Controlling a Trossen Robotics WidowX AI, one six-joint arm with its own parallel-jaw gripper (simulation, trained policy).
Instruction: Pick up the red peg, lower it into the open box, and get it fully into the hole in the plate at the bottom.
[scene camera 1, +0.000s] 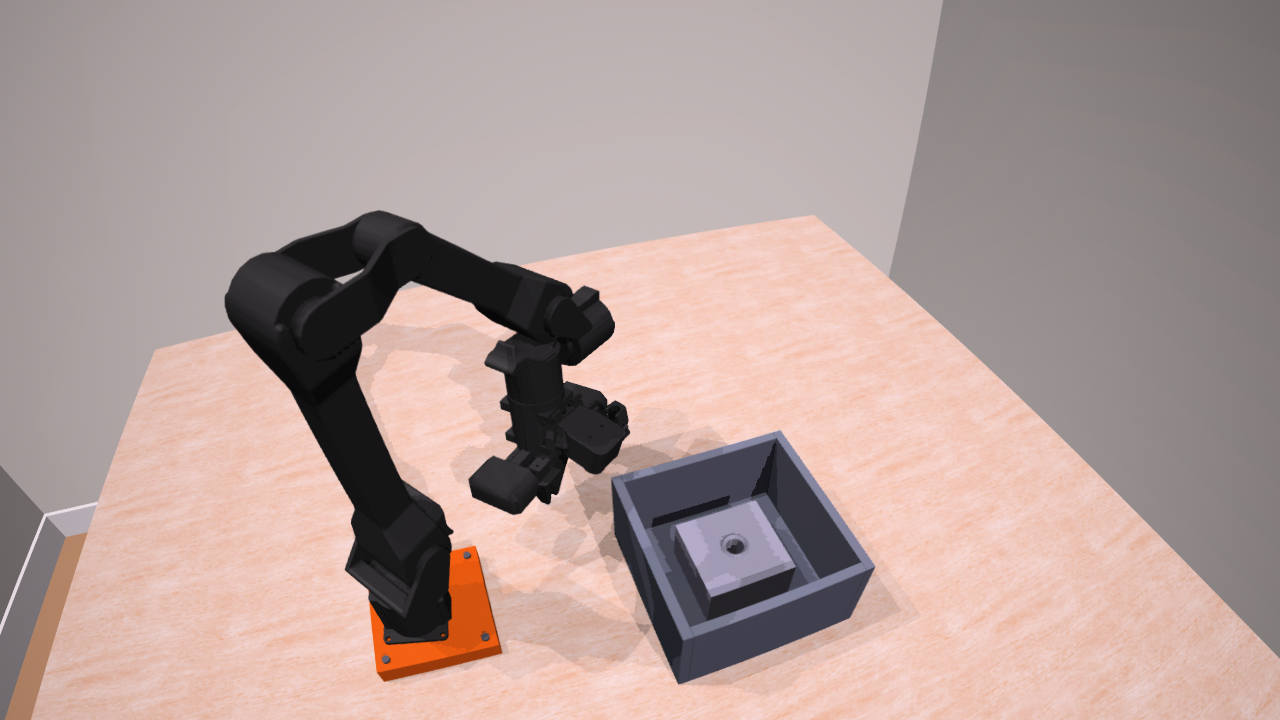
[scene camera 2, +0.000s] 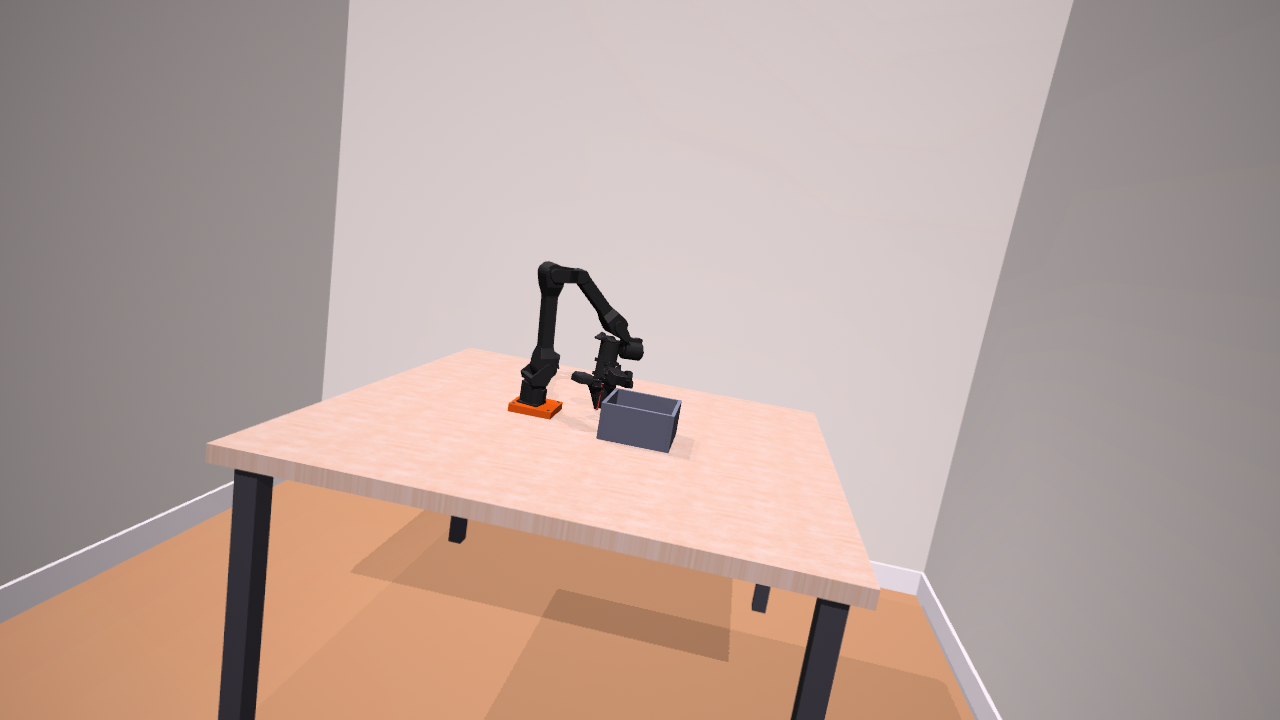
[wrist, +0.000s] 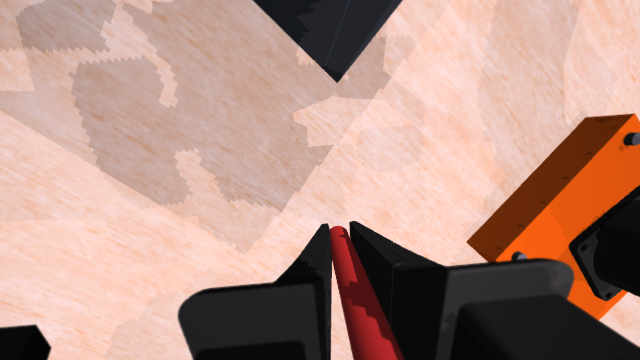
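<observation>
A grey box and a plate are here in my sight, and so is my gripper. The wrist view shows my gripper as well.
</observation>
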